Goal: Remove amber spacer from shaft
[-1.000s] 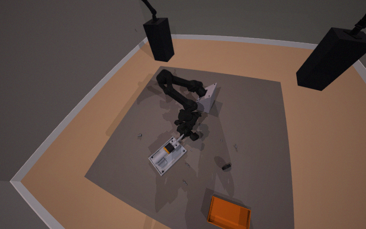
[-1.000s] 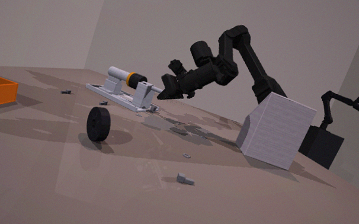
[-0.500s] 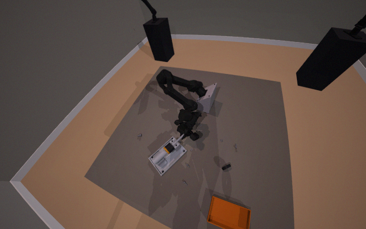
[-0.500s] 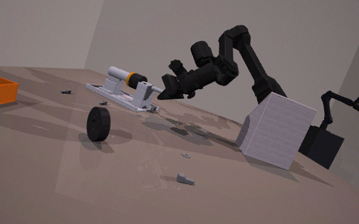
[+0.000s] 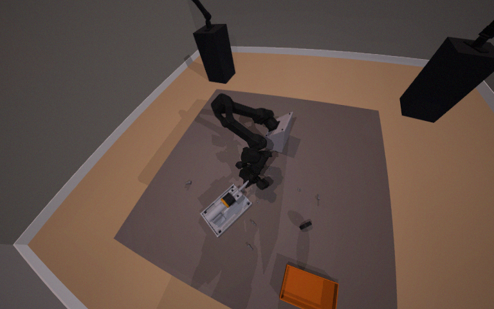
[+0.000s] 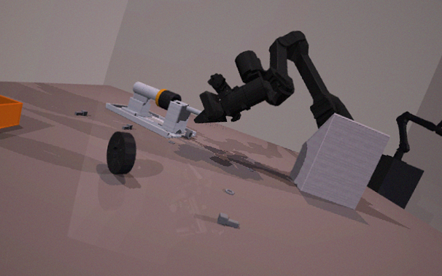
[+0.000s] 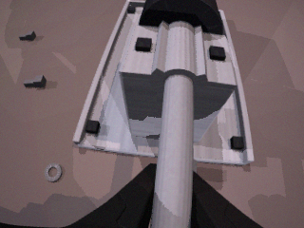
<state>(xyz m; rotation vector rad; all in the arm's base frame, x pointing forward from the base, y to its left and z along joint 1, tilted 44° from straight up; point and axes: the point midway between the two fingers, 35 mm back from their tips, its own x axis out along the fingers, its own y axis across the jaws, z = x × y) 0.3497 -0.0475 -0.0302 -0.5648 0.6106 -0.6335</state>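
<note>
Right now the thin grey shaft is 6 cm ahead of my gripper tip, 2 cm to the right of it and 2 cm above it. The rest, counted from my gripper tip: orange tray 28 cm ahead, 41 cm to the left, 5 cm below; then amber spacer 12 cm ahead, 5 cm to the right, 2 cm above.
</note>
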